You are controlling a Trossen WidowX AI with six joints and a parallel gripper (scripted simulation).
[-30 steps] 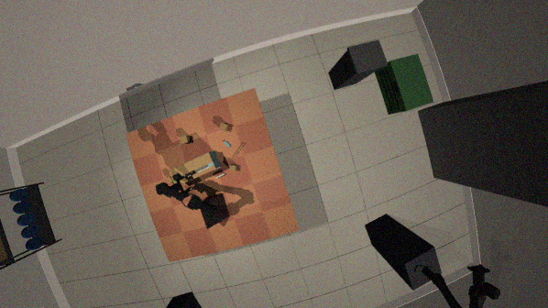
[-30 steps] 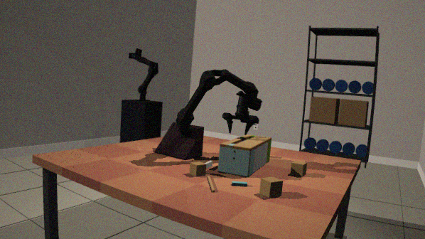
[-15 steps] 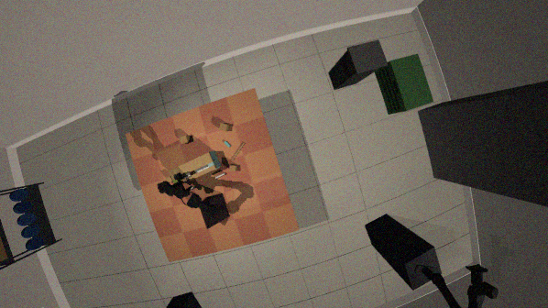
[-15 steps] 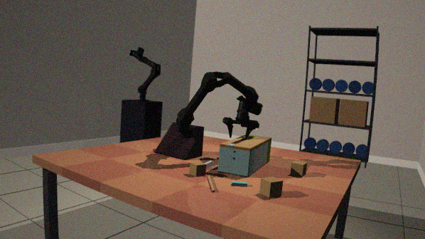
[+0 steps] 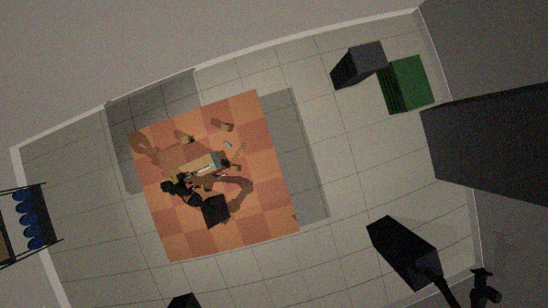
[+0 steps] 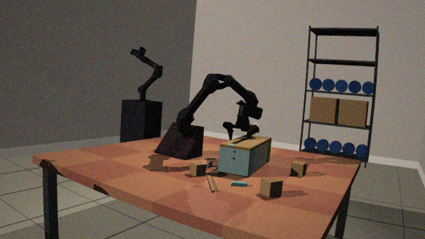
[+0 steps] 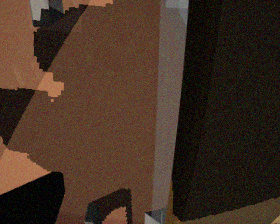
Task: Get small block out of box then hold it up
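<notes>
The box is 30 mm ahead of my gripper tip, 60 mm to the right of it and 40 mm below it. From my gripper tip the other things lie so: wooden stick 50 mm ahead, 430 mm to the right, 90 mm below.
</notes>
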